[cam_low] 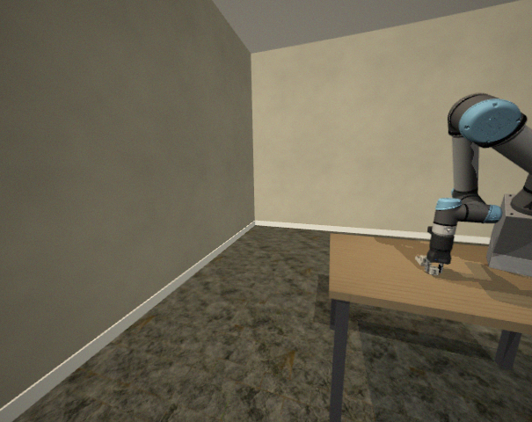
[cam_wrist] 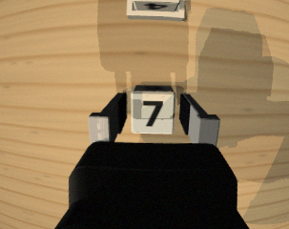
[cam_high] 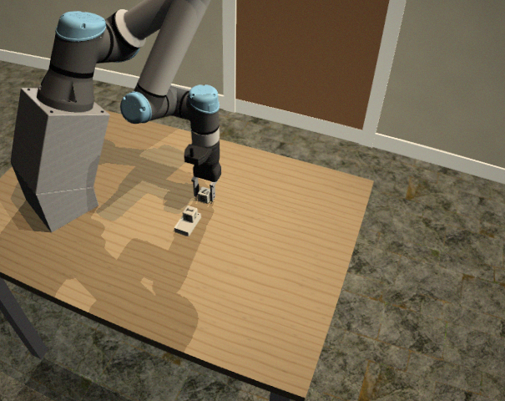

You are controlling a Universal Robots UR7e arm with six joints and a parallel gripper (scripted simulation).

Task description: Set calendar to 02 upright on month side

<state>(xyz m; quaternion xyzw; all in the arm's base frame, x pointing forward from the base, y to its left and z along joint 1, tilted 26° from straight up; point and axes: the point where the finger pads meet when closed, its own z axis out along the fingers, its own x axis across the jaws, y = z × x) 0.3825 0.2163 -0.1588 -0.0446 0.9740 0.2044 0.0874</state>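
Now: the digit cube 10 mm below my hand. Also, from my hand: calendar tray (10 mm ahead, 110 mm to the right, 20 mm below).
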